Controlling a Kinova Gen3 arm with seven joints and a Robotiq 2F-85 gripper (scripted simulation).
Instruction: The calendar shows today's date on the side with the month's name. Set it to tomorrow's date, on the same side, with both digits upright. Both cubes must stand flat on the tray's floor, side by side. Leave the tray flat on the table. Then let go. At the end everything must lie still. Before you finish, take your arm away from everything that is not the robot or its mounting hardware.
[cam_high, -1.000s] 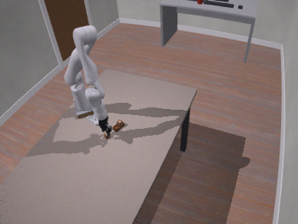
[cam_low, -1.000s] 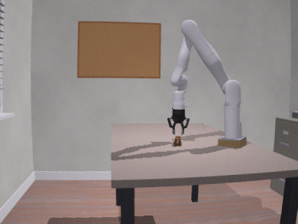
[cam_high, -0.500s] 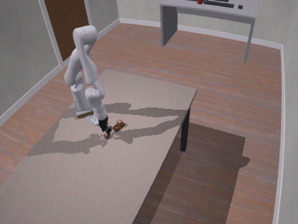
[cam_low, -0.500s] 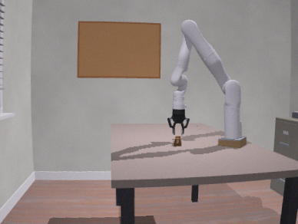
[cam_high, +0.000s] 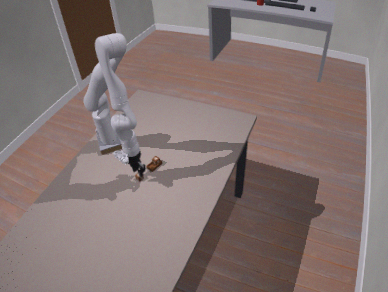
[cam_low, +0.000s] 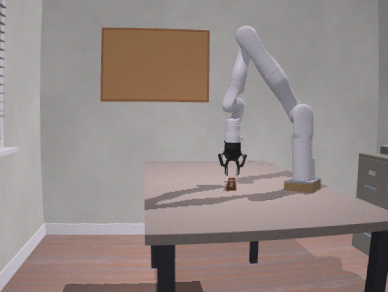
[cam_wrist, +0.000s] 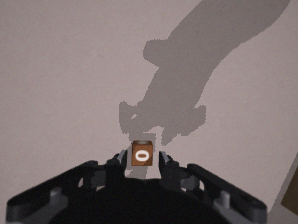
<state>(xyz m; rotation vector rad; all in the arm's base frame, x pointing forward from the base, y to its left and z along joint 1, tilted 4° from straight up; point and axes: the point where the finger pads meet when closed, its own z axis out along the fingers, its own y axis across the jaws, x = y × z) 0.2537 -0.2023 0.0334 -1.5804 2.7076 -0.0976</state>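
My gripper is now 4 cm above the brown number cube. From my hand the other things lie so: brown calendar tray (5 cm ahead, 10 cm to the left, 5 cm below); digit cube (5 cm ahead, 11 cm to the left, 3 cm below).
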